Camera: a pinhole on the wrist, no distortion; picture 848 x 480 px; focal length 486.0 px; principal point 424.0 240.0 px. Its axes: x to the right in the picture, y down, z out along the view. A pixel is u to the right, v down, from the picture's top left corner.
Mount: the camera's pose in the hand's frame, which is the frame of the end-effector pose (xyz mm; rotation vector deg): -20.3 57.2 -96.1 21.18 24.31 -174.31
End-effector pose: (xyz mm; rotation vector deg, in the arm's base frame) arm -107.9 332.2 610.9 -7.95 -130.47 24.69
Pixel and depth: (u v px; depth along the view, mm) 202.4 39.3 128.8
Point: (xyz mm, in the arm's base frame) -151.2 388.2 554.5
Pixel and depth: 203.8 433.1 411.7
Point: -367.5 77.4 559.1
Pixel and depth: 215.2 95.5 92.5
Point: -111.9 384.1 582.4
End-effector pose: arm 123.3 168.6 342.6 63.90 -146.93 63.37
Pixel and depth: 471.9 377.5 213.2
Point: 237.4 135.1 285.1
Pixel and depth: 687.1 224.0 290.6
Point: 328.2 206.4 158.2
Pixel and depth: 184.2 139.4 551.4
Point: 113.4 -232.7 2.2
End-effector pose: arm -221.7 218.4 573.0 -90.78 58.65 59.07
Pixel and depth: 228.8 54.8 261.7
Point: -325.2 394.3 499.8
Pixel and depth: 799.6 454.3 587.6
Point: -90.9 636.9 1158.5
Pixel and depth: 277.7 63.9 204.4
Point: -313.7 331.3 541.5
